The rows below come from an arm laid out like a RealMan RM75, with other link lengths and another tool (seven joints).
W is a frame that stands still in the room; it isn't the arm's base.
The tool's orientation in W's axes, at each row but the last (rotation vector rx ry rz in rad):
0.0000, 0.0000, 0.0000
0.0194, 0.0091, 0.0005
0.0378, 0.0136, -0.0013
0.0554, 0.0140, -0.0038
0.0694, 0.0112, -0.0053
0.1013, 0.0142, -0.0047
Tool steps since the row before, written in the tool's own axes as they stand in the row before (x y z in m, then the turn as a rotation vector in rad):
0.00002, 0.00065, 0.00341, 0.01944, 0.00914, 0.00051
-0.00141, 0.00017, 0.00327, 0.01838, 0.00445, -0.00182
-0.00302, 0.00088, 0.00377, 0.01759, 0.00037, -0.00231
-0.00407, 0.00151, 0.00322, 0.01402, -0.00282, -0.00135
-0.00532, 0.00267, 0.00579, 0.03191, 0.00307, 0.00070
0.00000, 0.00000, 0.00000, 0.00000, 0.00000, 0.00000
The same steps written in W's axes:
0.00002, 0.00065, 0.00341, 0.01944, 0.00914, 0.00051
-0.00138, 0.00011, 0.00329, 0.01836, 0.00450, -0.00190
-0.00297, 0.00074, 0.00384, 0.01756, 0.00044, -0.00253
-0.00402, 0.00134, 0.00336, 0.01399, -0.00279, -0.00170
-0.00524, 0.00229, 0.00602, 0.03193, 0.00286, 0.00055
0.00000, 0.00000, 0.00000, 0.00000, 0.00000, 0.00000

